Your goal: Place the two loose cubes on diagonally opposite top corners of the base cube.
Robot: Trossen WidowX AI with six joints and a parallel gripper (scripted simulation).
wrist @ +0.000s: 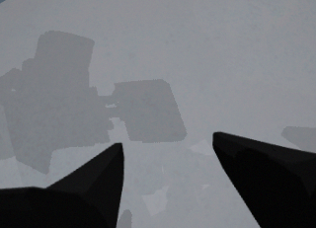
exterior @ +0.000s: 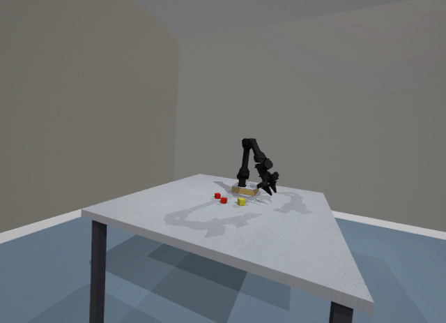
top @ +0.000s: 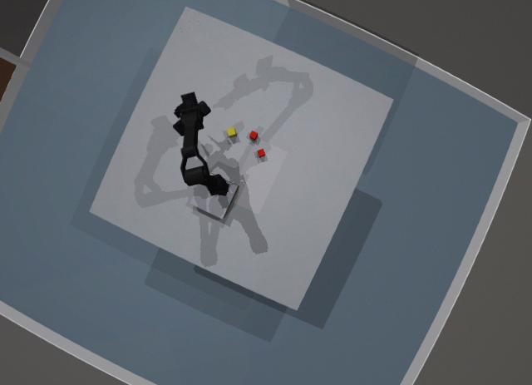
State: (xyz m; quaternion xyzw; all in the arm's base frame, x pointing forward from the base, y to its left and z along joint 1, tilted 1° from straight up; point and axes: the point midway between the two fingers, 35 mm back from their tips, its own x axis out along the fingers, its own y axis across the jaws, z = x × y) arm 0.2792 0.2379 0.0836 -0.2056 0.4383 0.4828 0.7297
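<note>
The yellow base cube is 1 cm ahead of my gripper tip, 21 cm to the right of it and 8 cm below it.
</note>
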